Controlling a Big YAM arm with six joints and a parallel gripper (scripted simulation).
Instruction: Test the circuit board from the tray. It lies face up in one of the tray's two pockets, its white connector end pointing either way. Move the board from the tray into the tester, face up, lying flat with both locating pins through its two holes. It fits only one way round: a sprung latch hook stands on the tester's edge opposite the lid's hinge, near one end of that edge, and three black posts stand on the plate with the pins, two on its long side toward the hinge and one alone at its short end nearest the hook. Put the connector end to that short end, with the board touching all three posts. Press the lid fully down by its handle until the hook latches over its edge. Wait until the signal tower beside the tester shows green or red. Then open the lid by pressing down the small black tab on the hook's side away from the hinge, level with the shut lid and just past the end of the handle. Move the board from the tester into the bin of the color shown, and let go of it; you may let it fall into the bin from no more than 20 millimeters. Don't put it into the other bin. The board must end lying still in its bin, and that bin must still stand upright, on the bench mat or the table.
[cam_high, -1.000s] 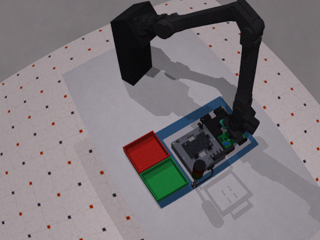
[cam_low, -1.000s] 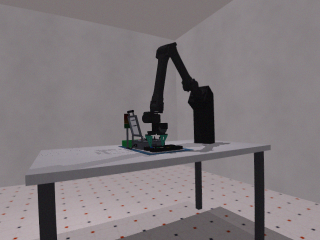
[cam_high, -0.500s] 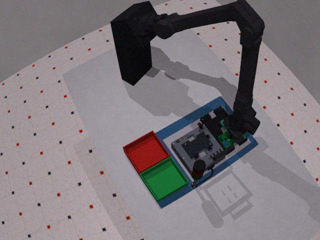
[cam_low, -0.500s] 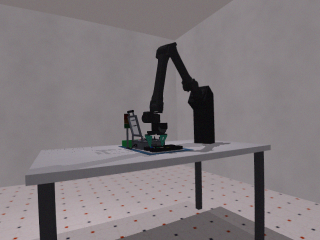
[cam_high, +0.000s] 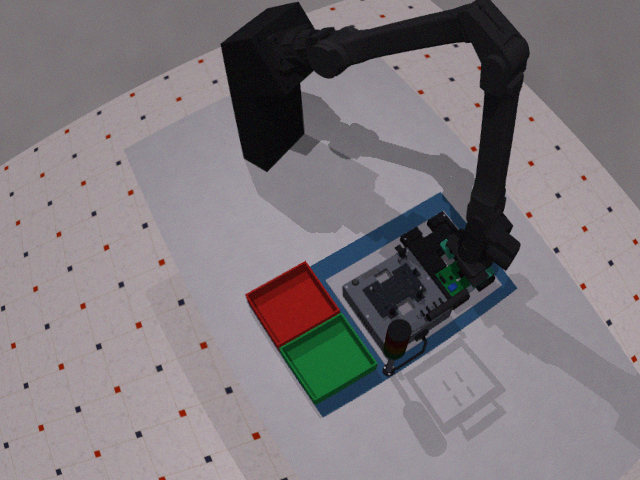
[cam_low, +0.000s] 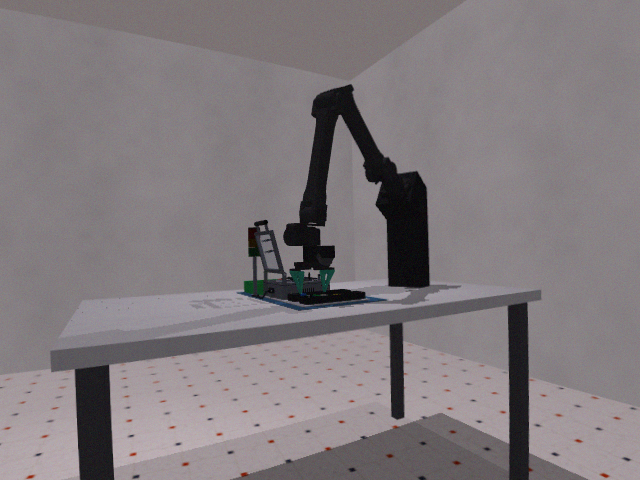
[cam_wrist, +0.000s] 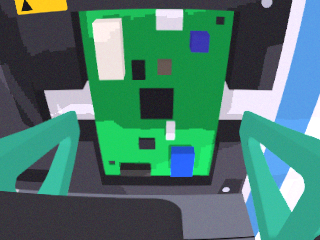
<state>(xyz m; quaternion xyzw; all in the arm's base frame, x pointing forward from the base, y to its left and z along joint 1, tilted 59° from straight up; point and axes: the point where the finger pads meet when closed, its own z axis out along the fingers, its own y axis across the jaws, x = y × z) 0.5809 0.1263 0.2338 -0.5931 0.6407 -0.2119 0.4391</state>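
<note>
Right now the green circuit board is 2 cm below my hand. Also, from my hand: latch hook: 8 cm behind, 13 cm to the right, 5 cm above; then tester lid: 11 cm ahead, 16 cm to the right, 14 cm above; then tester plate: 1 cm behind, 17 cm to the right, 3 cm above.
</note>
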